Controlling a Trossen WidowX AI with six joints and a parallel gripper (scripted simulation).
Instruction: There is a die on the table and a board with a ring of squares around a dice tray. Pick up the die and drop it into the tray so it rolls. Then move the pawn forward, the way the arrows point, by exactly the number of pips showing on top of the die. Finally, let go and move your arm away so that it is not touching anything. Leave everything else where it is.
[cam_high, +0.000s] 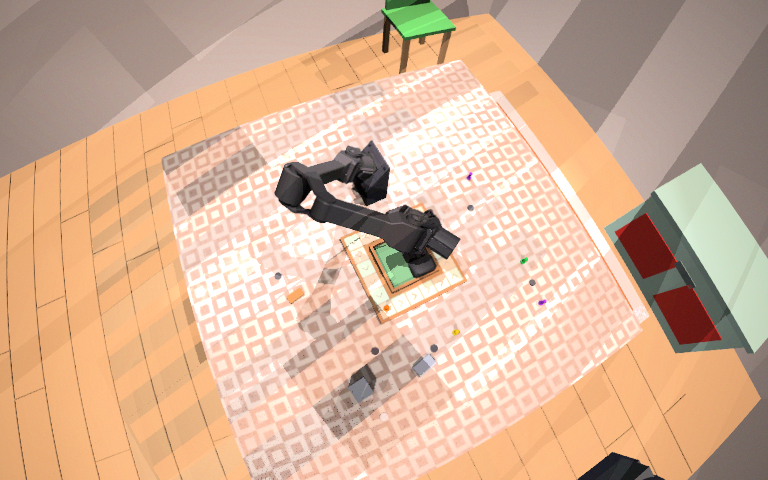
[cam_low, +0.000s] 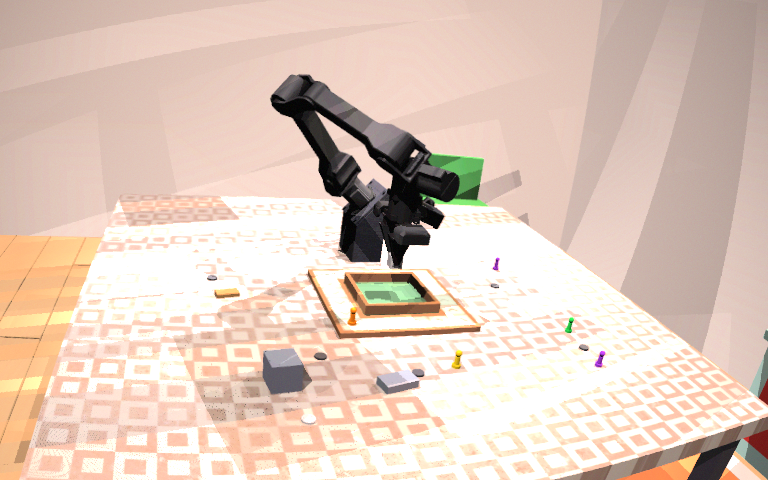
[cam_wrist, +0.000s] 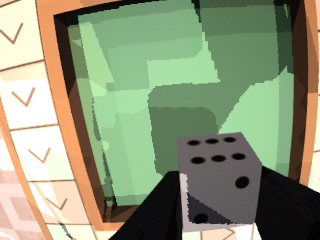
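Right now my gripper tip is 12 cm short of the orange pawn, 10 cm to the left of it and 6 cm above it. Also, from my gripper tip: green dice tray 8 cm below; white die right at my gripper tip; yellow pawn 26 cm ahead, 7 cm below, 6 cm to the left.
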